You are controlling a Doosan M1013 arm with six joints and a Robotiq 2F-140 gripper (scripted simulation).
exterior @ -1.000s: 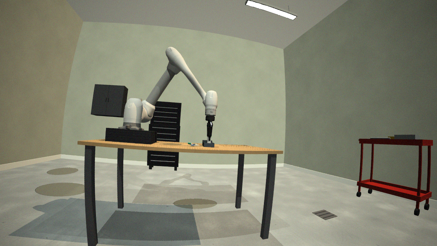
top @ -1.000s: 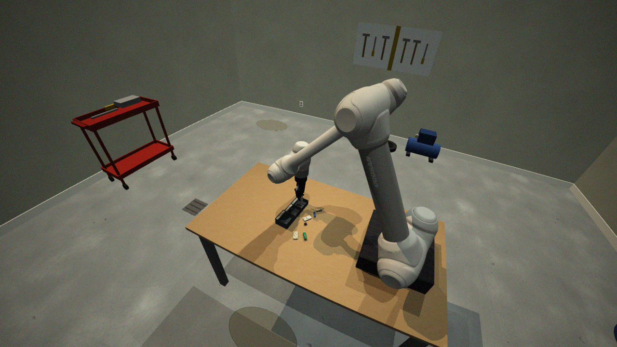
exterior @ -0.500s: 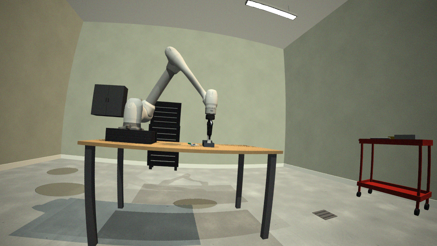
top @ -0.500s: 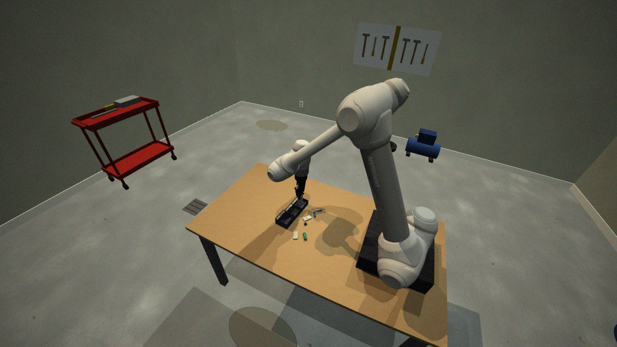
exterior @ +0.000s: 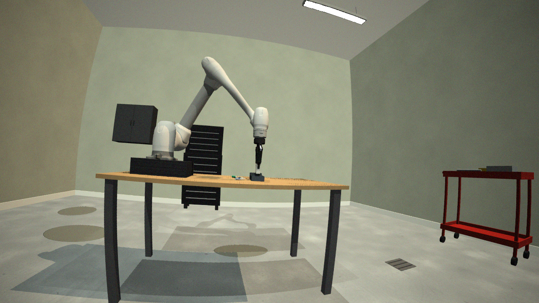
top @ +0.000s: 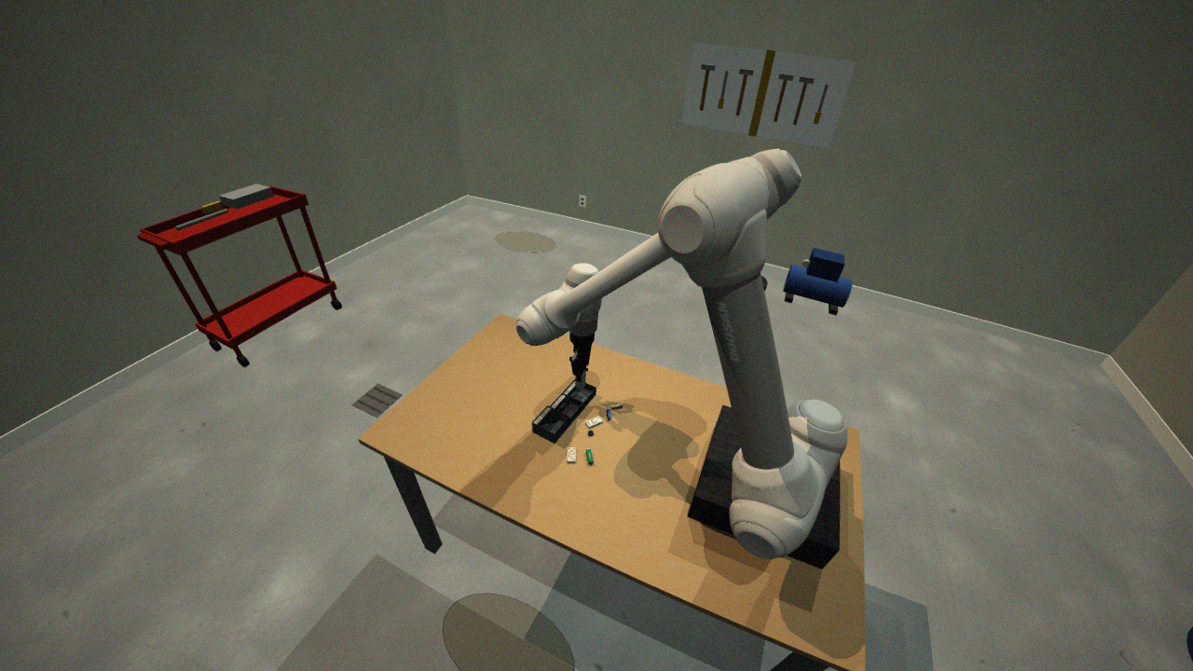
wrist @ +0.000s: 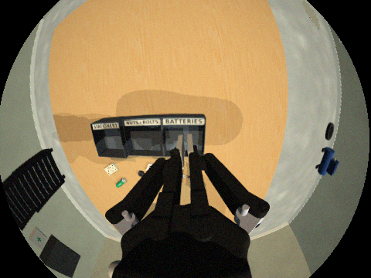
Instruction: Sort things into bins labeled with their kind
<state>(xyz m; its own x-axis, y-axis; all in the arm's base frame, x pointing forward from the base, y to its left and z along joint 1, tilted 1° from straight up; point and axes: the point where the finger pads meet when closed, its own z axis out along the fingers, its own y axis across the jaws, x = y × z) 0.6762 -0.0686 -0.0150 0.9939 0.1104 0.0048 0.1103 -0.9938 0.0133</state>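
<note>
My gripper is now 9 cm to the right of the black bin row and 6 cm above it. Round my hand: domino (10 cm behind, 8 cm to the left, 8 cm below); blue battery (12 cm behind, 2 cm to the left, 8 cm below); bolt (14 cm behind, 3 cm to the right, 7 cm below).
</note>
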